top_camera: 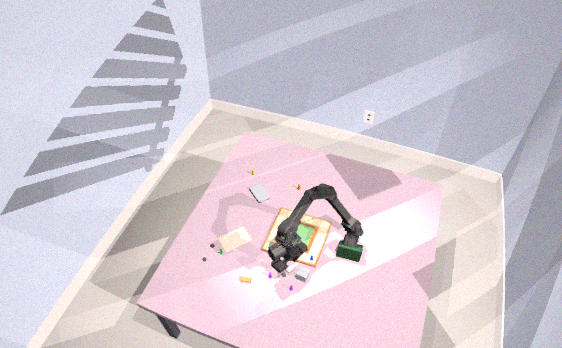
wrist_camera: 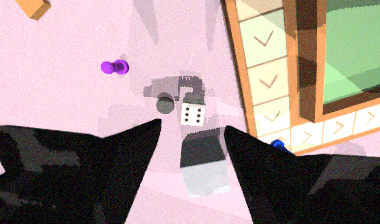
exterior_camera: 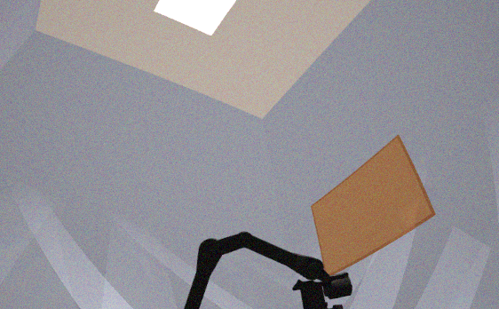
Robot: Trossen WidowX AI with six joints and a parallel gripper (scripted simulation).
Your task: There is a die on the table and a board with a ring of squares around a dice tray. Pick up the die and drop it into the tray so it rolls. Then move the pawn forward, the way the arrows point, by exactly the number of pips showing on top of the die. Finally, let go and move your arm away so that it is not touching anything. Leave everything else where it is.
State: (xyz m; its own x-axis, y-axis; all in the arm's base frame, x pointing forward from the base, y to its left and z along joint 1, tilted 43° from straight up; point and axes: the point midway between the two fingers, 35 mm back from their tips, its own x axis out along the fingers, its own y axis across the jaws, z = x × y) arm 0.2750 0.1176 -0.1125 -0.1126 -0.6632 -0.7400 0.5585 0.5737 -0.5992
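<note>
The blue pawn lies 10 cm behind my gripper tip, 8 cm to the right of it and 3 cm below it. Round my gripper tip: orange block: 19 cm ahead, 9 cm to the left, 5 cm below; green dice tray: 1 cm behind, 21 cm to the right, 5 cm below; pale grey cube: 7 cm behind, 2 cm to the left, 3 cm below.
</note>
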